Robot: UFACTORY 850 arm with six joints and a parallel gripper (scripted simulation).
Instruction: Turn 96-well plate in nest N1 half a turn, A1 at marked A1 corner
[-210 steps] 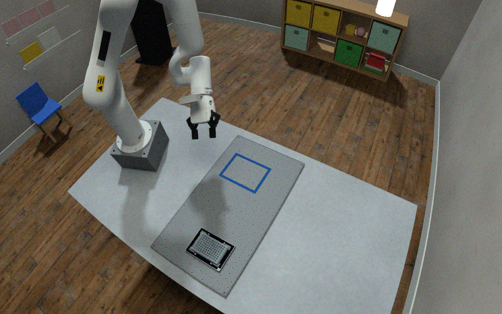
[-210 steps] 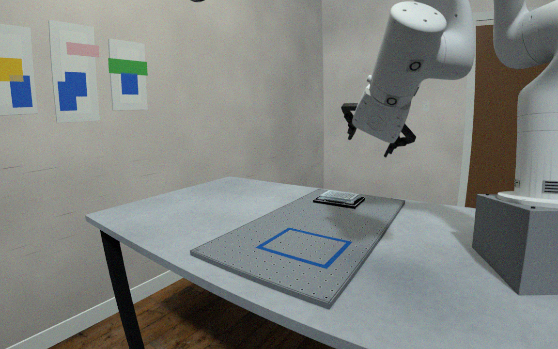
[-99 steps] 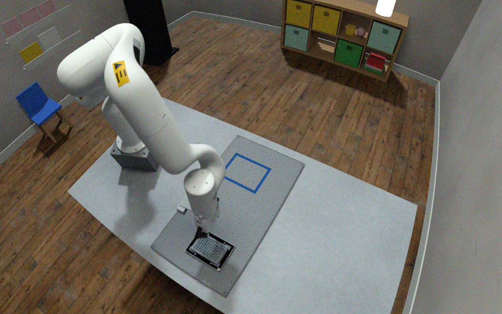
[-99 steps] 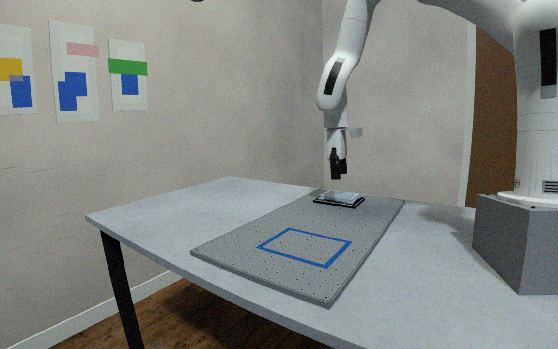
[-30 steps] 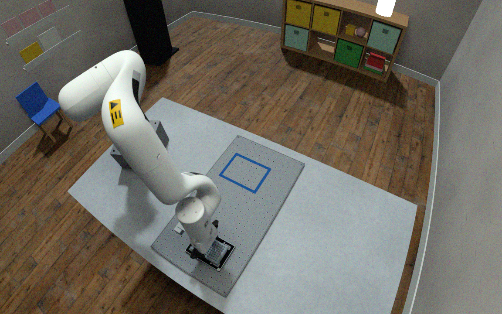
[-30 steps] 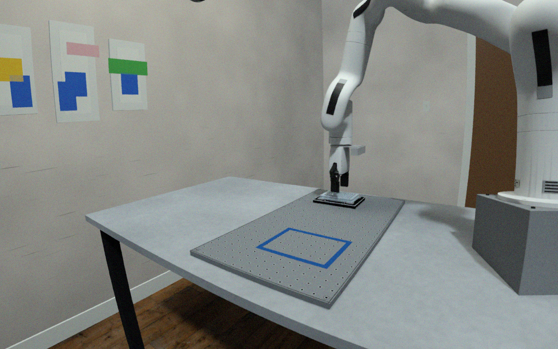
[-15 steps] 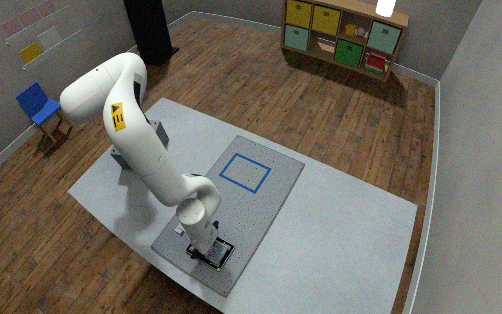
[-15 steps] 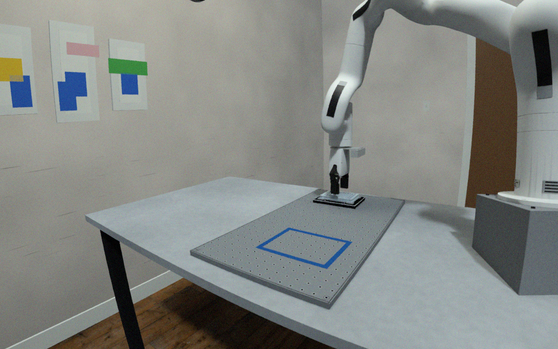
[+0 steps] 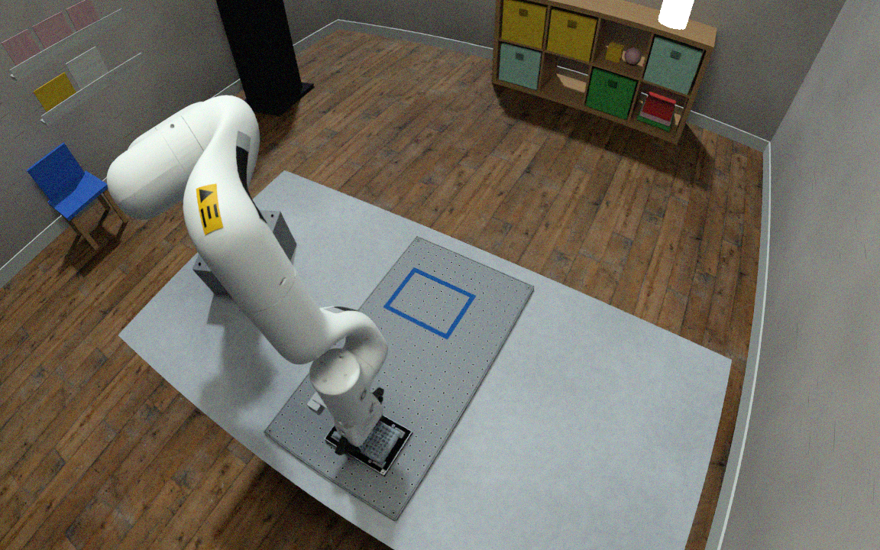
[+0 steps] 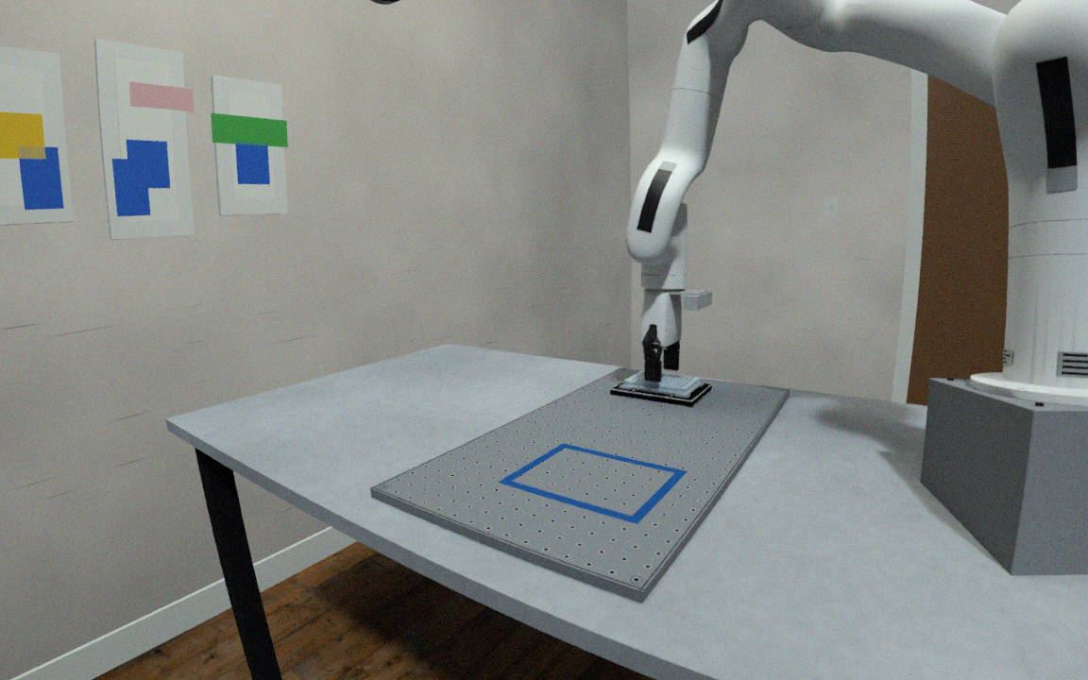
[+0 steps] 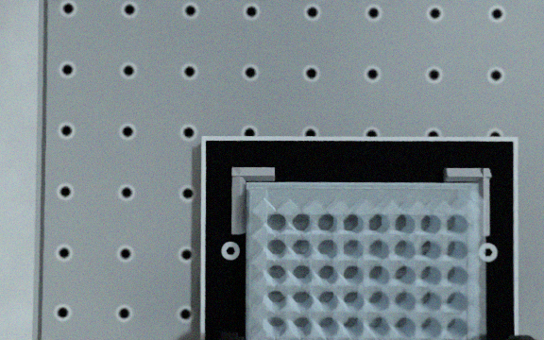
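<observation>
Right now my hand is 30 mm above the 96-well plate. From my hand the other things lie so: black plate nest N1: 40 mm below.
</observation>
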